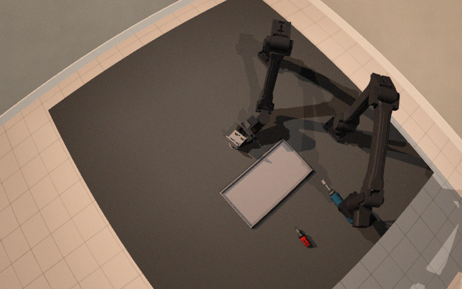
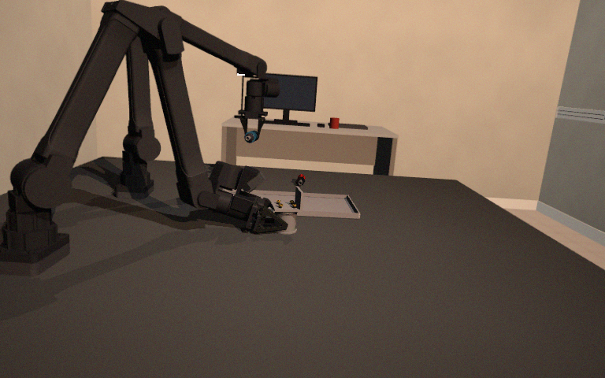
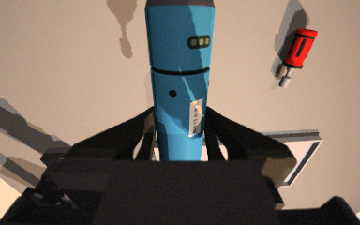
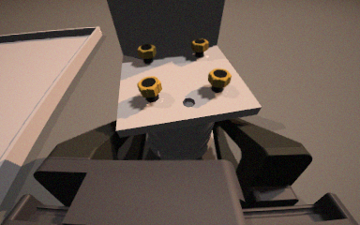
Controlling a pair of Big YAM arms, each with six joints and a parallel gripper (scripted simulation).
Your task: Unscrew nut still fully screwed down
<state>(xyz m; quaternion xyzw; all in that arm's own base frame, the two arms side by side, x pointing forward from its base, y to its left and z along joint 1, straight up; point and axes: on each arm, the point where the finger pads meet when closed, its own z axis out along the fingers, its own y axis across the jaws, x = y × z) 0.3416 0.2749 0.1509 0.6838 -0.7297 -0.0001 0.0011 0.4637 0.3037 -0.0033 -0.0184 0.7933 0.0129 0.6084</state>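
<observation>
Right now the joint module is 1 cm above my right hand. From my right hand the other things lie so: shallow grey tray 25 cm to the left, 2 cm below; nut 2 cm ahead, 2 cm to the left, 5 cm above; grey bracket 5 cm above.
</observation>
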